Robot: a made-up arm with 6 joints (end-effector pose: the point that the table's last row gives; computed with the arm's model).
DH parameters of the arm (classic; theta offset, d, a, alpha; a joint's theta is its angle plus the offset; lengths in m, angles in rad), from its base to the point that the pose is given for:
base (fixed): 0 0.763 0.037 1.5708
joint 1: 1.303 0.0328 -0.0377 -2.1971
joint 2: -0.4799 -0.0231 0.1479 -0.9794
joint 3: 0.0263 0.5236 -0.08 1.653
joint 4: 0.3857 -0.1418 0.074 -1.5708
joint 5: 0 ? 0.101 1.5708
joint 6: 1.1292 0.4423 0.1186 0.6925
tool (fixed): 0.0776 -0.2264 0 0
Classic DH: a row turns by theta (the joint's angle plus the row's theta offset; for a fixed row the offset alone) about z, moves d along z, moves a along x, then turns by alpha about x.
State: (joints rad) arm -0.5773 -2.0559 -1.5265 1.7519 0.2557 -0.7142
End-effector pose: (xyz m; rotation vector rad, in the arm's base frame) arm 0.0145 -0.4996 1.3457 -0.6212 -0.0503 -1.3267
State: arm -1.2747 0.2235 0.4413 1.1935 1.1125 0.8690
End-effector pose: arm 0.2648 0.7142 0.8471 -0.6109 -1.8338 -1.7207
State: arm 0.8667 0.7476 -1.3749 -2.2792 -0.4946 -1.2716
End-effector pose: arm 0.1637 0.2696 0.6459 -1.8115 1.4297 -0.4050
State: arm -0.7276 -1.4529 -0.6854 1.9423 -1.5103 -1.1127
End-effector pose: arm 0.0301 -0.0523 1.0674 -1.0990 -1.1085 1.5617
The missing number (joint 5, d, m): -0.06
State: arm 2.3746 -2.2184 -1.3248 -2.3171 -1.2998 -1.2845
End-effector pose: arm 0.1684 -0.1517 0.2144 -0.7593 -2.8655 0.6845
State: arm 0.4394 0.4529 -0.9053 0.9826 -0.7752 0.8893
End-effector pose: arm 0.1418 0.3019 0.8545 2.9812 -0.2808 -0.2873
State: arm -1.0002 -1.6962 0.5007 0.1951 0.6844 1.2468
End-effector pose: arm 0.0035 -0.2459 1.3267 0.1748 -0.3786 1.6565
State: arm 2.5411 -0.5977 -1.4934 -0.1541 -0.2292 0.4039
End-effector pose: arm -0.2806 0.2776 0.4538 0.0614 1.3347 1.7960
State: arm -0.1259 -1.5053 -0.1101 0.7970 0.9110 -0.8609
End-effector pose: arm -0.2672 -0.1416 1.6155 0.5263 -1.3457 -0.1417
